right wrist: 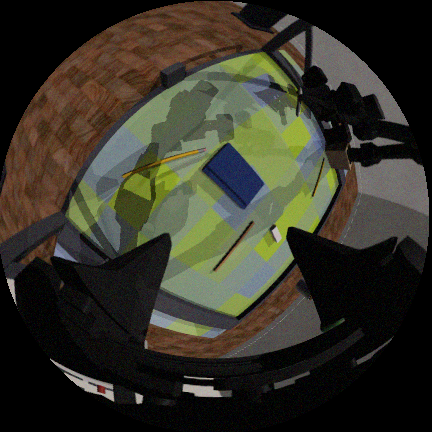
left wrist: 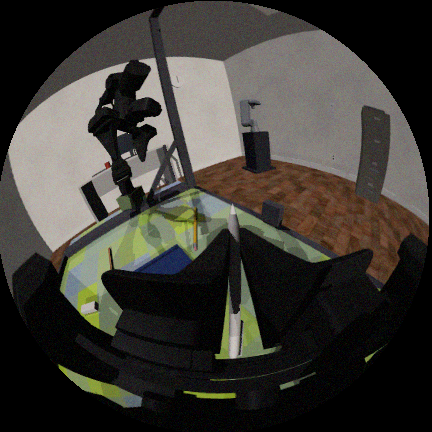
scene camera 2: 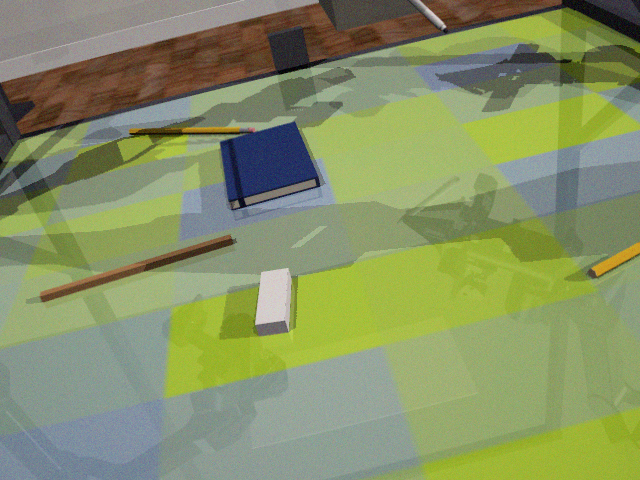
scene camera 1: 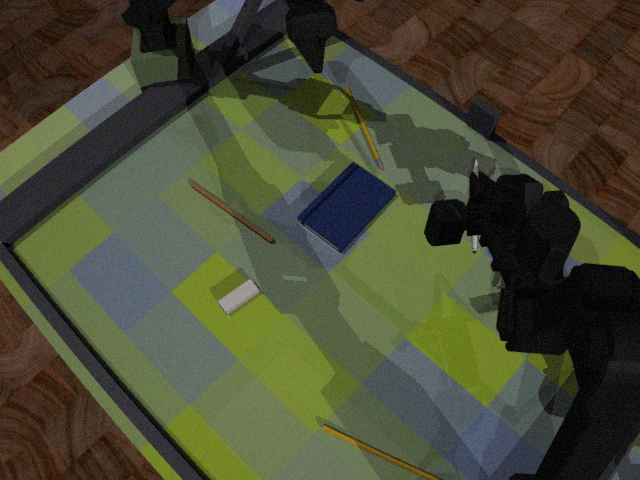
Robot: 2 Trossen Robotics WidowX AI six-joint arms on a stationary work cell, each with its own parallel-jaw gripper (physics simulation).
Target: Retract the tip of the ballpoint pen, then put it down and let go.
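Seen in the pictures: left gripper, fingertip midpoint: (right wrist: 298, 93) (left wrist: 233, 233) (scene camera 1: 474, 174); right gripper, fingertip midpoint: (right wrist: 230, 236) (left wrist: 130, 160) (scene camera 1: 316, 58); left arm's base at its link origin: (right wrist: 349, 153); right arm's base at its link origin: (left wrist: 128, 191) (scene camera 1: 158, 38).
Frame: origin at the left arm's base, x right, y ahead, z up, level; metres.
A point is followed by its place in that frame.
The ballpoint pen (scene camera 1: 475, 243) @(x 0.298, y 0.260, z -0.002 m) (scene camera 2: 429, 14) @(x 0.302, y 0.269, z 0.004 m) (left wrist: 234, 322) @(x 0.315, y 0.276, z 0.019 m) has a white and silver barrel. My left gripper (scene camera 1: 473, 180) @(x 0.352, y 0.312, z 0.058 m) (left wrist: 233, 233) @(x 0.352, y 0.312, z 0.058 m) is shut on its middle and holds it above the table at the right of scene camera 1. In the left wrist view its silver cone points away from the palm and the white end lies toward the palm. The fingers hide its middle, and I cannot tell whether the writing point is out. In scene camera 2 the pen's dark-tipped end shows at the top. My right gripper (scene camera 1: 317, 69) @(x 0.330, y 0.580, z 0.118 m) (right wrist: 230, 236) @(x 0.330, y 0.580, z 0.118 m) is open and empty, high above the table.
A blue notebook (scene camera 1: 351, 206) @(x 0.275, y 0.463, z -0.092 m) (scene camera 2: 268, 165) @(x 0.254, y 0.470, z -0.092 m) lies mid-table. A yellow pencil (scene camera 1: 364, 128) @(x 0.415, y 0.550, z -0.098 m) lies behind it, another pencil (scene camera 1: 379, 453) @(x 0.007, y 0.188, z -0.097 m) at the front. A brown stick (scene camera 1: 232, 212) @(x 0.145, y 0.602, z -0.097 m) and a white eraser (scene camera 1: 238, 297) @(x 0.045, y 0.488, z -0.092 m) lie left of the notebook. A dark block (scene camera 1: 483, 116) @(x 0.546, y 0.395, z -0.059 m) stands at the edge.
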